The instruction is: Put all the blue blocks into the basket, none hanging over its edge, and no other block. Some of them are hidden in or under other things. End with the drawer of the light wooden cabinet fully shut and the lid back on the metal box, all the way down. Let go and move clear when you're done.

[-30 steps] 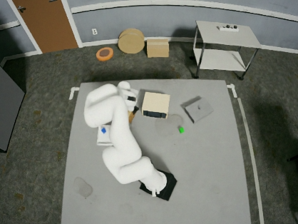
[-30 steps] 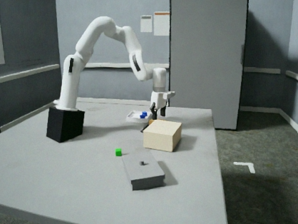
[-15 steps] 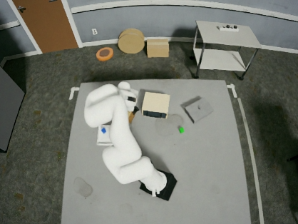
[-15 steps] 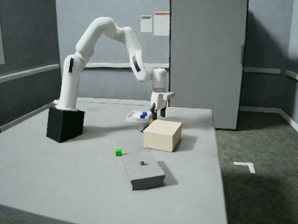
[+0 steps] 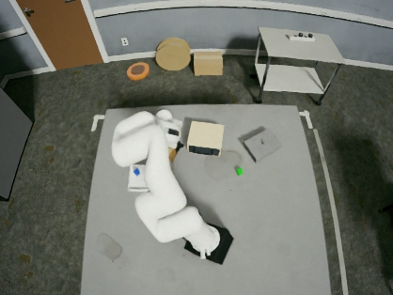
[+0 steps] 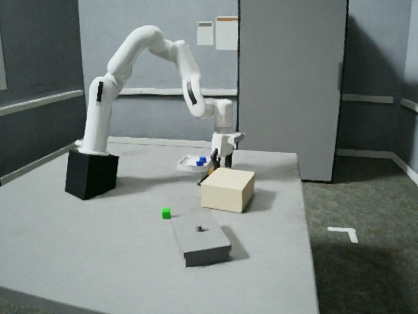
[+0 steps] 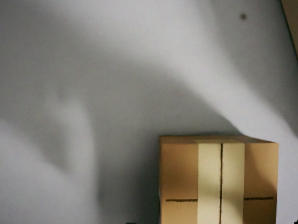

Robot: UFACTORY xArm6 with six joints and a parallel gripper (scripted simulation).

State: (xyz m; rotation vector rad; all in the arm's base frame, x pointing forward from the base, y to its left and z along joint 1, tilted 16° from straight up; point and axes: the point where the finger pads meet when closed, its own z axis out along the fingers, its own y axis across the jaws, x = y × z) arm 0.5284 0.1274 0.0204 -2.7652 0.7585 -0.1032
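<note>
The brown box is 3 cm below my hand. The rest, counted from my hand: light wooden cabinet 19 cm to the right, 3 cm ahead, 2 cm below; dark-rimmed drawer 19 cm to the right, 2 cm below, 2 cm ahead; white basket 17 cm to the left, 15 cm behind, 5 cm below.
</note>
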